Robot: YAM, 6 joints.
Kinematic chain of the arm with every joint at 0, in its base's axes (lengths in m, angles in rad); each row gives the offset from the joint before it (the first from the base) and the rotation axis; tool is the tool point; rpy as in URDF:
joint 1: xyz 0 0 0.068 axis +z
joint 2: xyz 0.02 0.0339 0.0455 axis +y
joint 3: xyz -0.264 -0.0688 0 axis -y
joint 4: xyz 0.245 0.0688 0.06 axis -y
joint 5: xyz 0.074 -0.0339 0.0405 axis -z
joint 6: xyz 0.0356 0 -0.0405 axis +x
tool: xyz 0 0 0 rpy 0 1.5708 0
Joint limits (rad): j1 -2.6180..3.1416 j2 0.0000..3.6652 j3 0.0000..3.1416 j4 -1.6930..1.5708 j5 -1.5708..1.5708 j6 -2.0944..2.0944
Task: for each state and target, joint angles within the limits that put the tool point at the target. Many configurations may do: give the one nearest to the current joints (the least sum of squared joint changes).
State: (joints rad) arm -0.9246 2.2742 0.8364 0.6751 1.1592 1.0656
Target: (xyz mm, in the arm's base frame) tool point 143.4 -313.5 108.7
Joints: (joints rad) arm -1.0450 1.9696 0.7692 0.7015 1.2104 1.0656
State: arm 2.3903 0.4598 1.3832 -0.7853 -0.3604 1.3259
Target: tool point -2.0 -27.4 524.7
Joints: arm 2.2517 0.5638 1.5549 -0.6763 -0.5564 1.3259
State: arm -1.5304 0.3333 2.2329 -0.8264 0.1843 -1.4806
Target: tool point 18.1 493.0 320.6
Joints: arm -1.6205 0.0000 2.4959 -0.7639 0.1818 -1.4806
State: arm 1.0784 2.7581 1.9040 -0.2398 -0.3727 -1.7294
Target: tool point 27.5 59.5 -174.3
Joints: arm 0.9785 3.2465 0.9576 -0.5112 -0.2964 -1.7294
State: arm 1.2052 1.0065 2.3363 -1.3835 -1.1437 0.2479
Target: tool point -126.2 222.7 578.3
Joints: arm 1.9610 1.6506 2.4625 -1.0076 -1.1180 0.2479
